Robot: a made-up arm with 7 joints. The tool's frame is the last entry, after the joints. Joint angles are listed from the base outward. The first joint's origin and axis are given. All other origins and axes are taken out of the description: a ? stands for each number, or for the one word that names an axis. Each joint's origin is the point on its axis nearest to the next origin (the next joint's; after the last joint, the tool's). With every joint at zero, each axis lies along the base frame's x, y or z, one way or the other. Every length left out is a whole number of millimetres.
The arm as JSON. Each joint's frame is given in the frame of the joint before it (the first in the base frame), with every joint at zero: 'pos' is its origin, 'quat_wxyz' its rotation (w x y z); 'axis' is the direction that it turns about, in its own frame. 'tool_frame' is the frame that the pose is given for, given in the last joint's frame.
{
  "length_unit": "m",
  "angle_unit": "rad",
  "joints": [
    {
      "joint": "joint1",
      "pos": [
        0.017,
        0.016,
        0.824
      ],
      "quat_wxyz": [
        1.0,
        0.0,
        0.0,
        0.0
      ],
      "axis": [
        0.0,
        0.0,
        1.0
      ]
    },
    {
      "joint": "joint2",
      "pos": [
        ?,
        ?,
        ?
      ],
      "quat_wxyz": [
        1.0,
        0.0,
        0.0,
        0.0
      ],
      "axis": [
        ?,
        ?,
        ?
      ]
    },
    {
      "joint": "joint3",
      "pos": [
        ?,
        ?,
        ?
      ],
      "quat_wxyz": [
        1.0,
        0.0,
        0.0,
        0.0
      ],
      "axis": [
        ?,
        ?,
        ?
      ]
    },
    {
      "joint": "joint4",
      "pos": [
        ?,
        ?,
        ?
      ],
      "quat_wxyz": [
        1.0,
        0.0,
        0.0,
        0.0
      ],
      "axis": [
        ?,
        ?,
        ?
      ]
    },
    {
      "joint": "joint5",
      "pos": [
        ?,
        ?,
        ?
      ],
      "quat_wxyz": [
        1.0,
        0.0,
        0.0,
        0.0
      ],
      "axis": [
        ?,
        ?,
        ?
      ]
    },
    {
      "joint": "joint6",
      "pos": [
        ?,
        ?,
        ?
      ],
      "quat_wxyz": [
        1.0,
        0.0,
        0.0,
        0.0
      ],
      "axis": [
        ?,
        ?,
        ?
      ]
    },
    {
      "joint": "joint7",
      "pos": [
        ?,
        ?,
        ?
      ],
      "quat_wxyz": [
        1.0,
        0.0,
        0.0,
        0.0
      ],
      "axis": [
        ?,
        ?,
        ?
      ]
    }
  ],
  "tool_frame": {
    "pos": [
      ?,
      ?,
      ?
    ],
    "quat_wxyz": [
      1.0,
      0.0,
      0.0,
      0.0
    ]
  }
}
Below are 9 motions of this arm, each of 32 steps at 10 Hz.
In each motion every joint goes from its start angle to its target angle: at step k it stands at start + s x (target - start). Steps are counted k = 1, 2, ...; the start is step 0. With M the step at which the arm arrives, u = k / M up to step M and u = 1 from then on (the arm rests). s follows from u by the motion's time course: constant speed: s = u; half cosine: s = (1 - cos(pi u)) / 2; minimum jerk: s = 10 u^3 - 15 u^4 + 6 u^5.
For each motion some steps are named. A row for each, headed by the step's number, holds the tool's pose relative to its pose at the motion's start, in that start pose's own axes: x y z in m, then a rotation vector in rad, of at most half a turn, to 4 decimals.
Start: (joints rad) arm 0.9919 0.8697 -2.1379 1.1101 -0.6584 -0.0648 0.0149
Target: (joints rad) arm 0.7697 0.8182 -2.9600 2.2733 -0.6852 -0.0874 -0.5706
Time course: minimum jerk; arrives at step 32
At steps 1, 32:
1: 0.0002 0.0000 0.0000 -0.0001 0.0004 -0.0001
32: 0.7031 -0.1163 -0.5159 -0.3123 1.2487 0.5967

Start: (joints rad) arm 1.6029 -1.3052 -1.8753 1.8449 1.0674 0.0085 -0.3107
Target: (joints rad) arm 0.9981 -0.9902 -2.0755 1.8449 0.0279 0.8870 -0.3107
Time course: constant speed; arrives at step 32
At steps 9, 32:
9: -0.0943 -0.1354 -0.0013 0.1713 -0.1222 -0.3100
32: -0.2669 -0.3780 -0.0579 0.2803 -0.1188 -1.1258

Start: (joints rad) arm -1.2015 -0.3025 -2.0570 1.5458 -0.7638 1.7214 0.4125
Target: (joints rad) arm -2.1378 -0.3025 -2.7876 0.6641 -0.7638 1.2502 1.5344
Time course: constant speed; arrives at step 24
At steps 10, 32:
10: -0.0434 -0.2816 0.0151 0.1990 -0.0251 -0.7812
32: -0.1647 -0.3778 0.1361 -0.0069 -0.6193 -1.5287

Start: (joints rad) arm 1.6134 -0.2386 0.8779 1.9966 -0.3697 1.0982 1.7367
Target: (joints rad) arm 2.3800 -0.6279 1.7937 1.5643 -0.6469 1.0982 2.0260
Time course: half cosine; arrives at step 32
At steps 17, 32:
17: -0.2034 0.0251 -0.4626 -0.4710 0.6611 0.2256
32: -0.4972 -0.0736 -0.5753 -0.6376 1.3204 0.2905

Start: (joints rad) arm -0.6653 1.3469 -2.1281 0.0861 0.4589 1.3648 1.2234
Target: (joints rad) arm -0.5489 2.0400 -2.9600 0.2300 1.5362 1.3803 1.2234
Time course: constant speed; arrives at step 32
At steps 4, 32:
4: -0.0047 -0.0722 0.0807 0.0596 -0.0762 -0.0599
32: -0.3836 -0.5102 0.5447 0.4136 -0.7445 -0.3267

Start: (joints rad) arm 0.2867 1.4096 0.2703 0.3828 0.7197 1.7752 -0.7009
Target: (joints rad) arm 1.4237 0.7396 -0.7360 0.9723 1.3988 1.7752 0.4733
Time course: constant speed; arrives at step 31
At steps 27, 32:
27: -0.7908 -0.5038 -0.5564 1.1425 0.1637 -1.7012
32: -0.9290 -0.4434 -0.5995 1.2360 0.0671 -1.9830

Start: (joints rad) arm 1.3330 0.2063 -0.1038 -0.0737 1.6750 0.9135 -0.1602
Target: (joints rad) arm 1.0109 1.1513 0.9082 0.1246 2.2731 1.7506 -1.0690
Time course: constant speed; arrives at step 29
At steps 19, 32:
19: 0.1115 0.5133 -0.2489 0.0608 -0.4071 0.5156
32: 0.0503 0.7680 -0.5651 0.1771 -0.2685 0.5163

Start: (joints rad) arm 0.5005 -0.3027 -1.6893 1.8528 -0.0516 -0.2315 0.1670
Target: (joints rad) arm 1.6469 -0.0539 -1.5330 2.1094 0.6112 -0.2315 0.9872
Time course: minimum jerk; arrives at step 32
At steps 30, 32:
30: 0.2773 0.5808 -0.5344 -0.4319 0.2857 -0.1992
32: 0.2784 0.5810 -0.5360 -0.4324 0.2864 -0.2010

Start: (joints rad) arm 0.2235 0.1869 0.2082 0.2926 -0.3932 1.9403 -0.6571
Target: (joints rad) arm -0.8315 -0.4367 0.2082 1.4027 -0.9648 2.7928 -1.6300
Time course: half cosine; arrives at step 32
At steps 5, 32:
5: -0.0018 0.0528 -0.0197 -0.1332 0.0024 0.0786
32: -0.5342 0.0816 -0.4806 -1.3327 -0.1785 1.4184

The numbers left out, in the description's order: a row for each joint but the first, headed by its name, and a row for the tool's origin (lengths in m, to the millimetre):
joint2: xyz -0.005 -0.077 0.0, axis 0.0 -1.0 0.0
joint3: xyz -0.013 0.0 0.422, axis 0.0 0.0 1.0
joint4: xyz 0.051 0.082 0.0, axis 0.0 1.0 0.0
joint5: xyz -0.012 0.0 0.467, axis 0.0 0.0 1.0
joint6: xyz 0.0 -0.168 0.0, axis 0.0 -1.0 0.0
joint7: xyz -0.001 0.0 0.179, axis 1.0 0.0 0.0
tool: xyz 0.0 0.004 -0.006

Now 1 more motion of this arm.
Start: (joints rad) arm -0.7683 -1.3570 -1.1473 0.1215 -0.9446 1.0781 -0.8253
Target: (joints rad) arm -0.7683 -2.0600 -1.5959 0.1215 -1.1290 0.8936 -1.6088
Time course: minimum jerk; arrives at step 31
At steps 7, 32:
7: -0.0128 0.0180 0.0596 -0.1335 -0.0164 0.0002
32: -0.3597 0.3538 0.5919 -1.5938 -0.1100 -0.3152

